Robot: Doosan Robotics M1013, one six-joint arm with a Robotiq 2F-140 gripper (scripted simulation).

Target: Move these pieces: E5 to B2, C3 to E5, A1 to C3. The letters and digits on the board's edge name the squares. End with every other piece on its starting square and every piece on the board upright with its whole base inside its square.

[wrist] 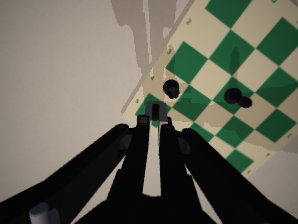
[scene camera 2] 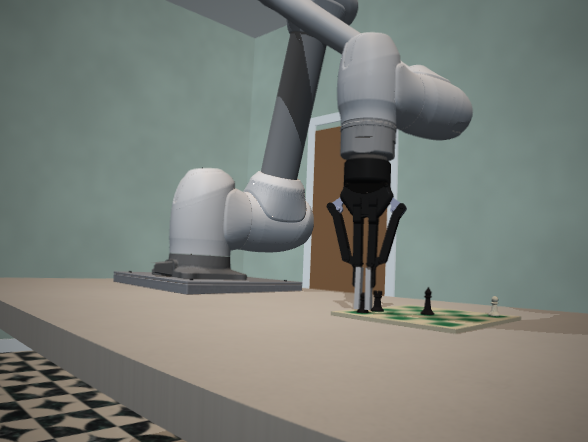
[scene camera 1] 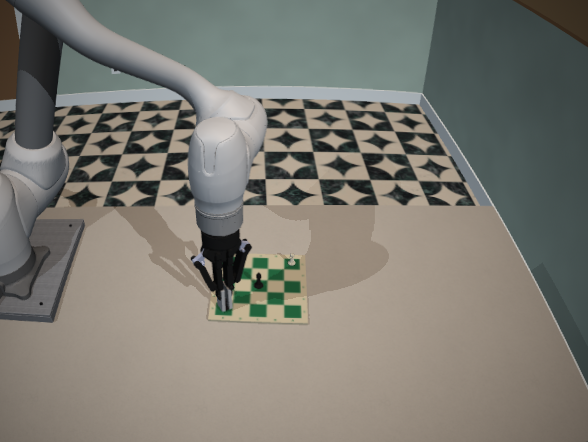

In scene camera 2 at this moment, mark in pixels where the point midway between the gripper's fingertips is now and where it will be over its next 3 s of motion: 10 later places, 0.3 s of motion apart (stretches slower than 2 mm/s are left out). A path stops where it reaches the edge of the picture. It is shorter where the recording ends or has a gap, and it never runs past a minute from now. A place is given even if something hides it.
The gripper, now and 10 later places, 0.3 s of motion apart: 363, 308; 363, 304; 364, 281; 365, 253; 369, 245; 410, 246; 454, 247; 462, 249; 462, 255; 462, 277; 461, 296
